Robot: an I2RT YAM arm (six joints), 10 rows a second.
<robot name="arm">
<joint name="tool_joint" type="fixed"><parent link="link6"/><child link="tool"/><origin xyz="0 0 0" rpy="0 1.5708 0"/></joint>
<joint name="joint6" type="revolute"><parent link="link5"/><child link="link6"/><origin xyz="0.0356 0 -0.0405" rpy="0 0 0"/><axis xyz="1 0 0"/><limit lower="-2.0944" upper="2.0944"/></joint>
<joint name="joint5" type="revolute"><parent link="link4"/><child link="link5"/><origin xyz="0.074 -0.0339 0.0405" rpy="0 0 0"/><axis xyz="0 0 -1"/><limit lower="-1.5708" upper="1.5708"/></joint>
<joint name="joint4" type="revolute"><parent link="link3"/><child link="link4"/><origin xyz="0.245 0.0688 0.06" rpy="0 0 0"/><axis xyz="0 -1 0"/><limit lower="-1.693" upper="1.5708"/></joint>
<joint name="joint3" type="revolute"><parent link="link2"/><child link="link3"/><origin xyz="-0.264 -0.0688 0" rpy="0 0 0"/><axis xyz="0 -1 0"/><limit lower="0" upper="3.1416"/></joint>
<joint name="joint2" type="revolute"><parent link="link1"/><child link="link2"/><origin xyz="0.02 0.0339 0.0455" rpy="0 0 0"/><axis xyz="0 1 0"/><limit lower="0" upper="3.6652"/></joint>
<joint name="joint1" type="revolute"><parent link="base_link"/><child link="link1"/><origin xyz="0 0 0.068" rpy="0 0 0"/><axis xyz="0 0 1"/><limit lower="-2.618" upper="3.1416"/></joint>
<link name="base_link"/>
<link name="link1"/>
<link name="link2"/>
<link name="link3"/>
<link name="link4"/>
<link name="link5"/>
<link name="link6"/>
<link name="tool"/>
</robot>
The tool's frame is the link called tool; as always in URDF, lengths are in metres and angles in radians.
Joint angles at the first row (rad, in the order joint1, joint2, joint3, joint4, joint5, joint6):
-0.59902, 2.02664, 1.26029, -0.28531, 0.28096, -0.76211
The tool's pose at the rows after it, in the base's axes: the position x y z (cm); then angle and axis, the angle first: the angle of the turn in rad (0 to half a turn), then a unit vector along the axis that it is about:
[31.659 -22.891 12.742 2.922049 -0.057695 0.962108 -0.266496]
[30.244 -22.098 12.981 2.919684 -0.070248 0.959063 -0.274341]
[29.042 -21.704 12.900 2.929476 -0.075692 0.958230 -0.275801]
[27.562 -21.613 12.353 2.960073 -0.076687 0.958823 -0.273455]
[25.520 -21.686 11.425 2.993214 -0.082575 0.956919 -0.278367]
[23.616 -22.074 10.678 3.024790 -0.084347 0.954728 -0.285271]
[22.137 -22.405 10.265 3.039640 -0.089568 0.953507 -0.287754]
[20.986 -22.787 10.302 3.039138 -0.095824 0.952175 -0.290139]
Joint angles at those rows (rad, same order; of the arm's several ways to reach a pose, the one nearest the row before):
-0.60127, 1.97446, 1.17022, -0.24758, 0.27517, -0.79454
-0.60505, 1.91386, 1.08875, -0.20911, 0.27657, -0.82777
-0.61491, 1.87673, 1.03305, -0.19158, 0.27723, -0.84908
-0.63660, 1.85306, 0.97891, -0.18085, 0.28322, -0.87140
-0.67377, 1.82767, 0.89854, -0.12963, 0.29183, -0.92283
-0.71904, 1.81081, 0.83544, -0.07987, 0.30071, -0.97511
-0.75881, 1.79527, 0.79071, -0.04349, 0.29256, -1.02491
-0.79552, 1.77476, 0.76217, -0.02003, 0.27306, -1.07186

